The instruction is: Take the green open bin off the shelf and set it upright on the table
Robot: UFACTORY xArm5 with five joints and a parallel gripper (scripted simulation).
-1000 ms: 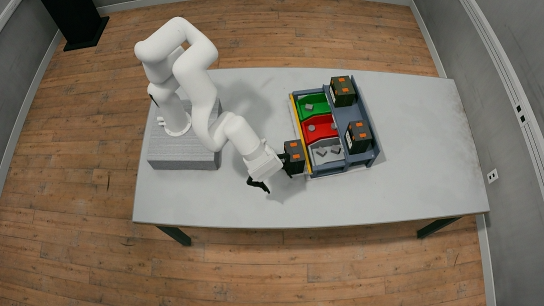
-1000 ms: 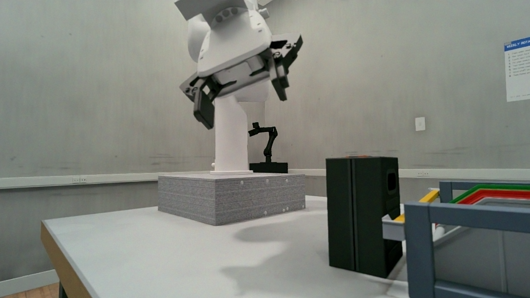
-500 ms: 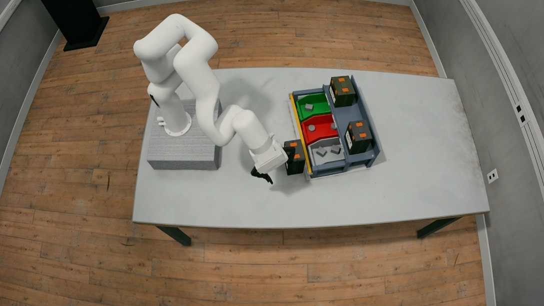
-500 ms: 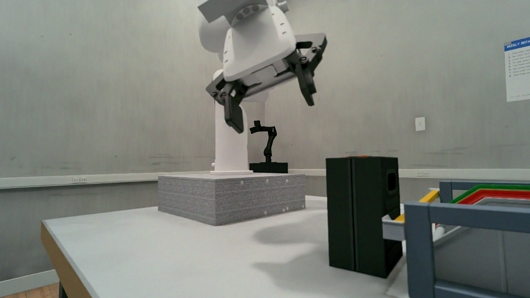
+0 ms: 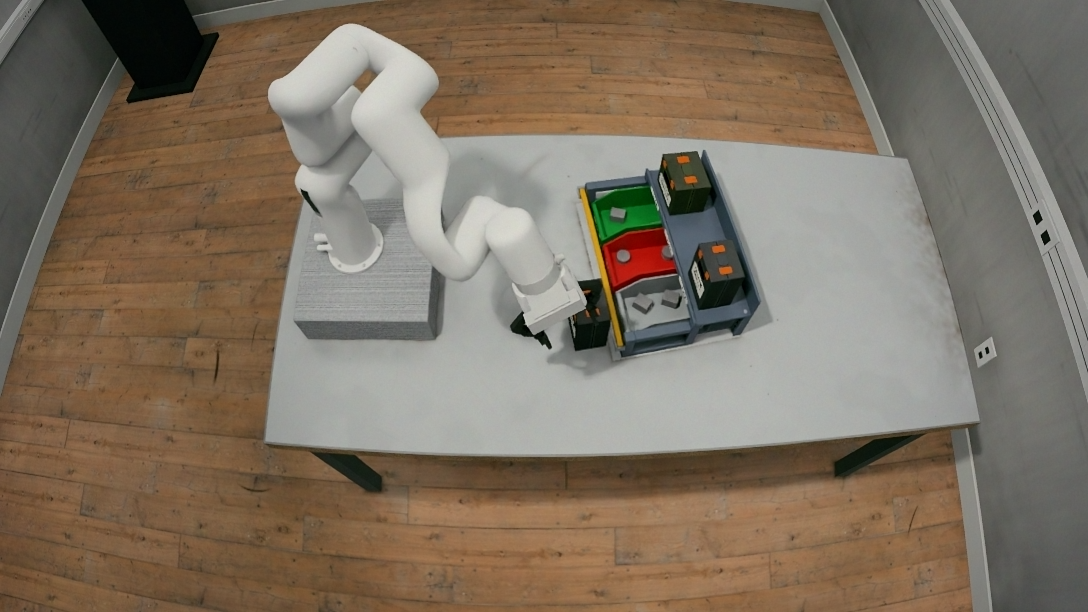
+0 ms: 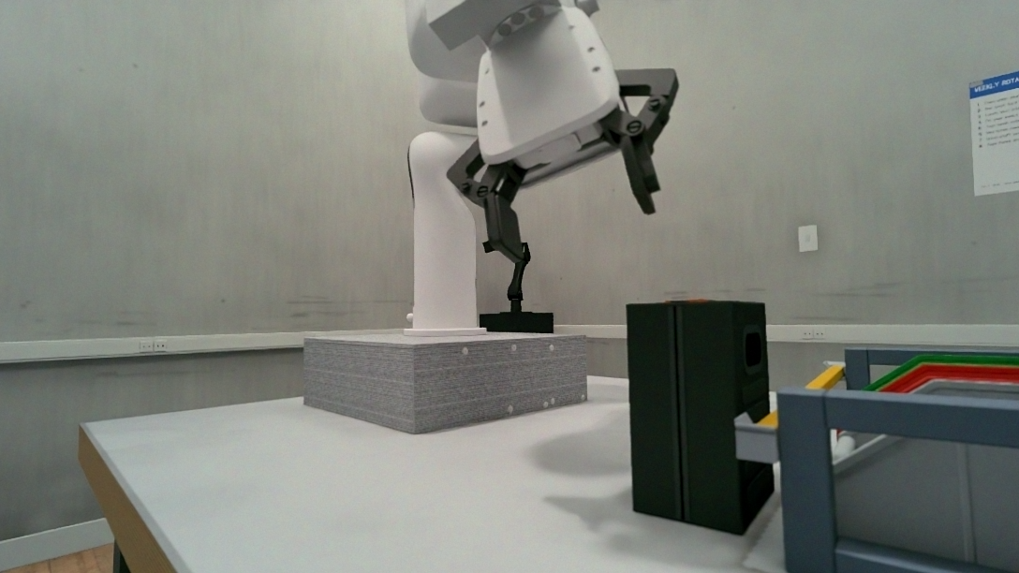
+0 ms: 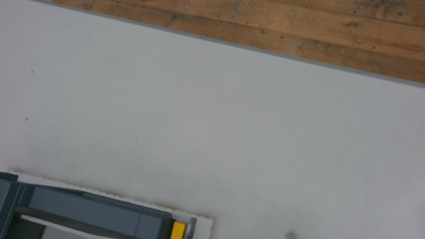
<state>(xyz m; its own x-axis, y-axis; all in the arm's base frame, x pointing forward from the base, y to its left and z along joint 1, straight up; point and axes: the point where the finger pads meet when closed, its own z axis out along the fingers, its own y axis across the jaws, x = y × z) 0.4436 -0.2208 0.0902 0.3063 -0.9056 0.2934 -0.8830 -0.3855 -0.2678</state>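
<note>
My gripper is now 7 cm short of the yellow bar, 20 cm to the right of it and 12 cm above it. Also, from my hand: black case 4 cm ahead, 8 cm to the left, 12 cm below; grey bin 19 cm ahead, 11 cm to the left, 14 cm below; red bin 17 cm ahead, 22 cm to the left, 14 cm below.
</note>
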